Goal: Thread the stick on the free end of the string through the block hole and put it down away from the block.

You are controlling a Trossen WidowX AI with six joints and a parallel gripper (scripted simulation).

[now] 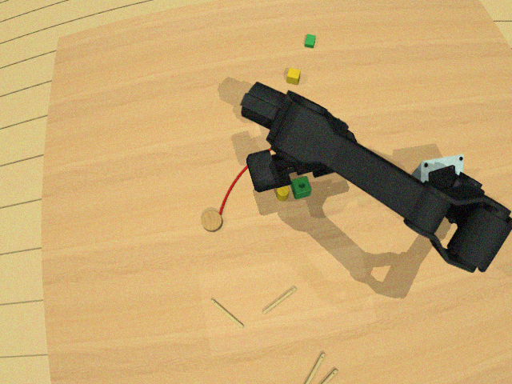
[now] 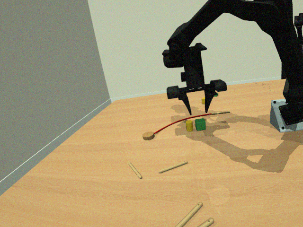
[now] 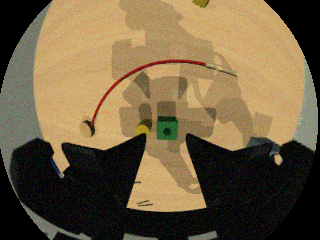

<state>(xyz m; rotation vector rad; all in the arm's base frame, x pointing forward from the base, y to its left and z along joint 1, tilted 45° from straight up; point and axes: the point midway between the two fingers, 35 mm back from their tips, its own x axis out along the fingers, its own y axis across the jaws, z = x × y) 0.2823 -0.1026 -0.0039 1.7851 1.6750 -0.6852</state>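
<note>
Right now the green block is 4 cm below my gripper tip. From my gripper tip the other things lie so: round wooden button 18 cm ahead, 2 cm to the left, 5 cm below; yellow cylinder 3 cm ahead, 4 cm below; thin stick 9 cm behind, 11 cm to the right, 5 cm below.
</note>
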